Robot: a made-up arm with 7 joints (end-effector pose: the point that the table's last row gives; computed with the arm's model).
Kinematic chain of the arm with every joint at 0, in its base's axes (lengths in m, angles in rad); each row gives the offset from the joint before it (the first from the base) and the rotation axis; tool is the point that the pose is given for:
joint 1: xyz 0 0 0.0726 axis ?
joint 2: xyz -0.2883 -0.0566 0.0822 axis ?
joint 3: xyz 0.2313 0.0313 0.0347 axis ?
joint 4: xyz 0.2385 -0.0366 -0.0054 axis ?
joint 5: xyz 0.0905 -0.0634 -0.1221 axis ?
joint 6: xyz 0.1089 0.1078 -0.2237 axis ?
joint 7: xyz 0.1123 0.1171 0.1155 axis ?
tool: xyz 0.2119 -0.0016 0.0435
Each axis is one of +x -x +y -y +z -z.
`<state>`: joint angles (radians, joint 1 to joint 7).
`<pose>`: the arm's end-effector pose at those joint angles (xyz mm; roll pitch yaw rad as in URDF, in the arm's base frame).
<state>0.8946 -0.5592 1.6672 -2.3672 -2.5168 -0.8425 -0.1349</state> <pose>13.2 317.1 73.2 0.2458 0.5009 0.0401</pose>
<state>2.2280 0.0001 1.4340 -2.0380 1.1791 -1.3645 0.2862</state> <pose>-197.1 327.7 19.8 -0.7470 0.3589 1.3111</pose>
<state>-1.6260 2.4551 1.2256 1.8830 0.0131 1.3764 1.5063</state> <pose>-51.3 351.8 -675.7 1.1092 1.1062 2.4391</pose>
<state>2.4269 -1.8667 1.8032 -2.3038 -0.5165 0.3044 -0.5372</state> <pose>-222.5 216.6 -221.4 0.2065 0.7091 2.3482</pose>
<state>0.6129 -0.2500 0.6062 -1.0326 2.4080 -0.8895 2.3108</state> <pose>-278.1 -525.4 17.8 -1.3408 0.8170 -2.8784</pose>
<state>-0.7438 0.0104 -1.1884 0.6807 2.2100 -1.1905 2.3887</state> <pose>148.1 449.0 352.9 0.0734 0.1948 1.0707</pose>
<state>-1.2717 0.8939 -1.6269 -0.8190 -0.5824 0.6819 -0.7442</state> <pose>-630.4 235.7 -61.4 0.0298 0.4688 2.4540</pose>
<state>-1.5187 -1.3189 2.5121 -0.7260 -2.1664 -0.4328 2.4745</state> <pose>526.5 -530.3 6.5 2.4456 -0.3852 -0.2897</pose>
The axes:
joint 1: -z
joint 2: +x
joint 3: -z
joint 4: -y
joint 5: +x
joint 6: +y
joint 7: -x

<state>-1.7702 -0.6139 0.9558 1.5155 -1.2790 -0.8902 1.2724</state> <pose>138.3 391.1 647.1 1.5470 -0.1887 2.8078</pose>
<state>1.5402 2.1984 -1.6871 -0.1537 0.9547 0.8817 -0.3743</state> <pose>-316.7 456.3 866.3 -0.2748 -0.7854 1.3850</pose>
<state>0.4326 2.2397 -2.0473 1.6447 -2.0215 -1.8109 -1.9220</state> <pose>-385.7 -347.1 559.3 2.7650 -0.1198 2.5389</pose>
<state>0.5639 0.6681 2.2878 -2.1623 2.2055 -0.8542 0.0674</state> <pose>-173.8 382.5 119.5 -0.5381 -0.3674 0.9781</pose>
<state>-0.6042 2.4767 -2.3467 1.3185 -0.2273 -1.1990 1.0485</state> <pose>-184.6 -482.6 88.6 -1.7219 1.1041 1.0690</pose>
